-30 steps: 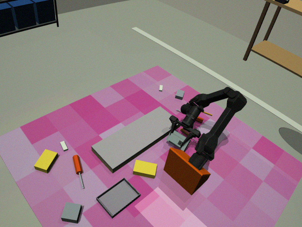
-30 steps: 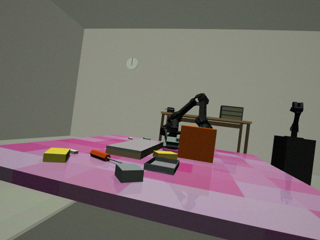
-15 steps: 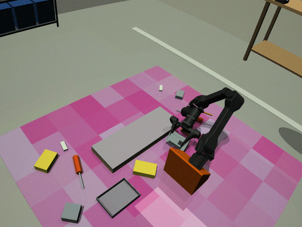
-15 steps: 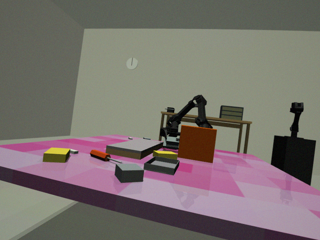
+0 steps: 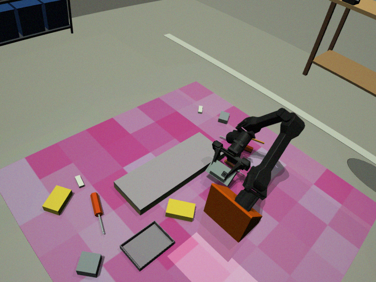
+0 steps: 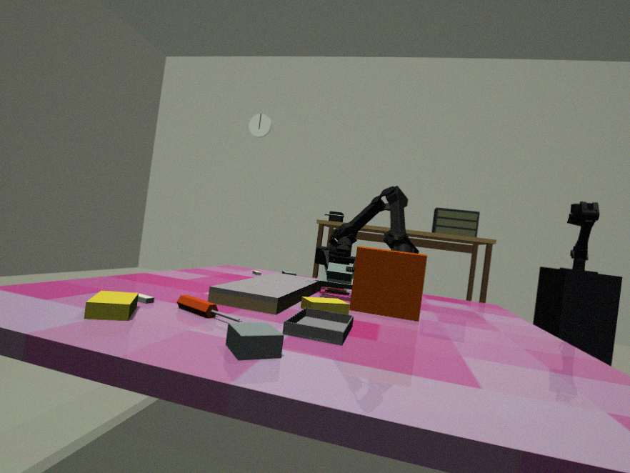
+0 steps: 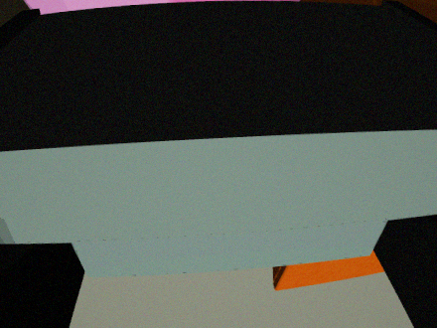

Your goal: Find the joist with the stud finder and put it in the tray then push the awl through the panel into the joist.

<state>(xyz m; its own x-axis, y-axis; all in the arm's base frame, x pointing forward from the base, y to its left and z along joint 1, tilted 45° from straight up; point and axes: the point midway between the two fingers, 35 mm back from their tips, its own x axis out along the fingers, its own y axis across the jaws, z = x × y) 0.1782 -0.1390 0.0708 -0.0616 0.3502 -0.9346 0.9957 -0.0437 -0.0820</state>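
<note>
Right now my gripper tip is 140 mm to the left of the awl, 90 mm above it and 20 mm past it. Round my gripper tip: indicator light: 30 mm behind, 10 mm to the left, 10 mm above; then thin stick: 390 mm to the right, 100 mm below, 60 mm ahead; then stud finder: 10 mm below, 10 mm behind.
</note>
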